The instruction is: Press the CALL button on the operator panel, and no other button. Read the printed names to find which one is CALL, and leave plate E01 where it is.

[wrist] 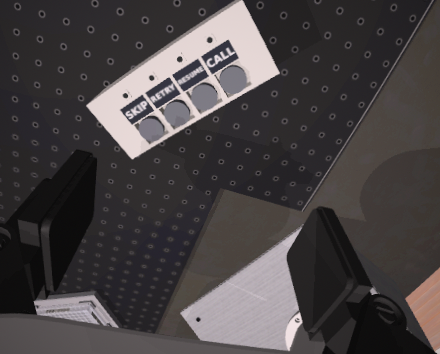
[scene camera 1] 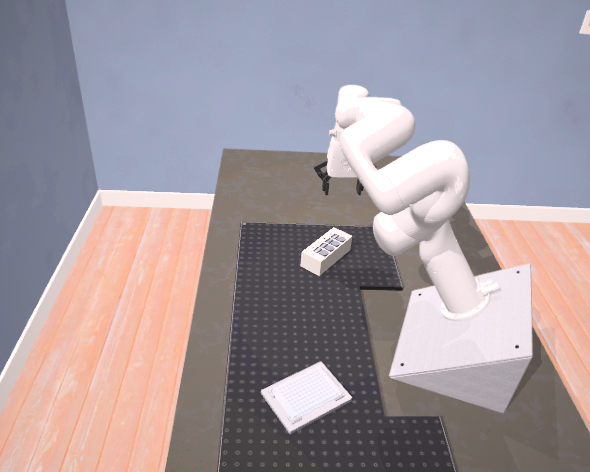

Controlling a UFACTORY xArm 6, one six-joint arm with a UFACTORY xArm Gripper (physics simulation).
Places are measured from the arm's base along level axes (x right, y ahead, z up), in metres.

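Pixels of known places: gripper, fingertip midpoint: [wrist: 202, 209] [scene camera 1: 342, 192]; arm's base, origin of the base link: [scene camera 1: 465, 304].
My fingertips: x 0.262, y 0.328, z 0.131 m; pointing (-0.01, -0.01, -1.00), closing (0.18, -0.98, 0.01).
Observation:
For each thing: its top centre in the pictures, then the offset to it from my fingertips. Level surfaces: height alone.
- white operator panel, middle of its top: [wrist: 179, 89] [scene camera 1: 327, 242] dx -0.013, dy +0.023, dz -0.167 m
- dark perforated mat, its level: dz -0.222 m
- CALL button, middle of its top: [wrist: 233, 80] dx +0.016, dy -0.016, dz -0.167 m
- RESUME button, middle of its top: [wrist: 204, 97] dx -0.010, dy +0.000, dz -0.167 m
- white plate, middle of its top: [wrist: 67, 324] [scene camera 1: 307, 389] dx -0.520, dy +0.050, dz -0.196 m
- brown-grey table, its level: dz -0.235 m
The white operator panel [scene camera 1: 334, 258] [wrist: 256, 52] lies on the dark perforated mat [scene camera 1: 290, 310] [wrist: 165, 200]. In the wrist view its four round grey buttons sit below dark labels reading SKIP, RETRY, RESUME and CALL. The CALL button [wrist: 233, 79] is at the right end there, beside the RESUME button [wrist: 204, 96]. The names are too small to read in the scene view. My gripper [scene camera 1: 342, 191] [wrist: 202, 209] is open and empty, raised behind the panel in the scene view, touching nothing. The white plate [scene camera 1: 307, 392] [wrist: 75, 311] lies on the mat; its name is not legible.
The mat lies on a brown-grey table [scene camera 1: 270, 185] [wrist: 250, 220]. The arm stands on a pale metal base block [scene camera 1: 435, 345] [wrist: 240, 305] to the right of the mat in the scene view. A blue wall [scene camera 1: 210, 75] rises behind the table.

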